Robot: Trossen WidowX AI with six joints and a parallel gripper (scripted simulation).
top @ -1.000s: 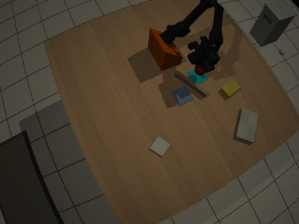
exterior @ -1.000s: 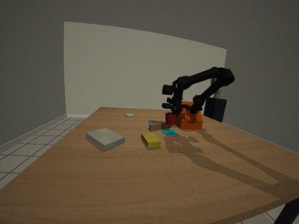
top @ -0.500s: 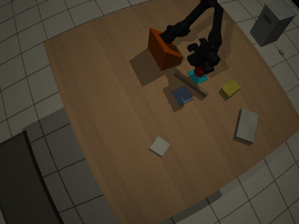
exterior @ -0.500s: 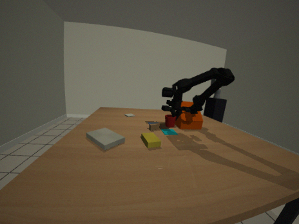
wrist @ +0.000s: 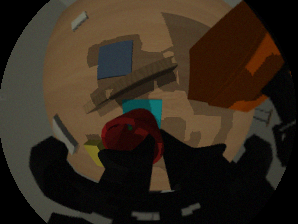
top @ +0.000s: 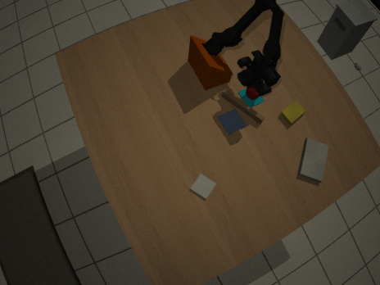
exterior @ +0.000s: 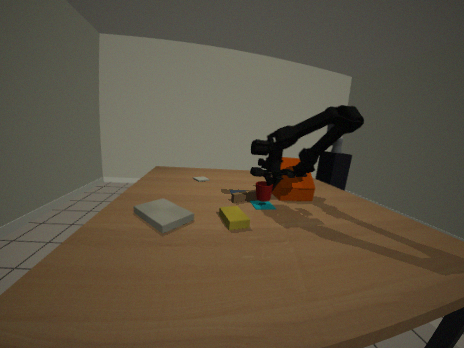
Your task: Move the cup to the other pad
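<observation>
Now: gripper tip 70 mm above the cyan pad and 30 mm short of it. From my gripper tip the other things lie so: blue pad: 150 mm to the right, 90 mm ahead, 70 mm below; then low brown bar: 70 mm to the right, 60 mm ahead, 50 mm below; then red cup: 30 mm ahead.
</observation>
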